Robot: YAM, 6 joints.
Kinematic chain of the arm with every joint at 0, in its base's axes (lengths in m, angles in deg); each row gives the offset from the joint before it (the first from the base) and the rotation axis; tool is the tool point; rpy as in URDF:
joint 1: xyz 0 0 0.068 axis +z
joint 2: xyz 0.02 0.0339 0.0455 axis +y
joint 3: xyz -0.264 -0.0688 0 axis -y
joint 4: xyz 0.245 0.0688 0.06 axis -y
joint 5: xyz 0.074 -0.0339 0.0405 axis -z
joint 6: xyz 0.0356 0 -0.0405 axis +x
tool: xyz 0 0 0 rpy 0 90 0
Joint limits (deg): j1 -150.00..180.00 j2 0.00..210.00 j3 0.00..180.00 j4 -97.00..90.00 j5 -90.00..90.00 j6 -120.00..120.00
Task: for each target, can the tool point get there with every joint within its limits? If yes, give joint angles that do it. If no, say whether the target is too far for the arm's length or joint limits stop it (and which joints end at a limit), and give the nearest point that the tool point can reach.
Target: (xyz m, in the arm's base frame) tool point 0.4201 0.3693 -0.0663
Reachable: yes | joints 39.21 172.72 127.82 -8.65 -35.41 -60.82
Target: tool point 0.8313 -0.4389 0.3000
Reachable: no: too far | nearest point 0.5601 -0.2957 0.2378 | short by 0.313 m
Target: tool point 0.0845 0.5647 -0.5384
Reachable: no: too far | nearest point 0.0650 0.4345 -0.3260 | short by 0.250 m
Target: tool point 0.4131 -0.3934 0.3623
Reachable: yes | joints -45.22 140.57 135.80 27.99 -26.90 32.98
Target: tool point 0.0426 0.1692 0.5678
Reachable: yes | joints 87.10 80.97 130.33 -71.18 72.73 53.09
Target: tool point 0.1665 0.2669 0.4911
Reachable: yes | joints 64.17 84.55 91.87 8.98 70.47 10.66
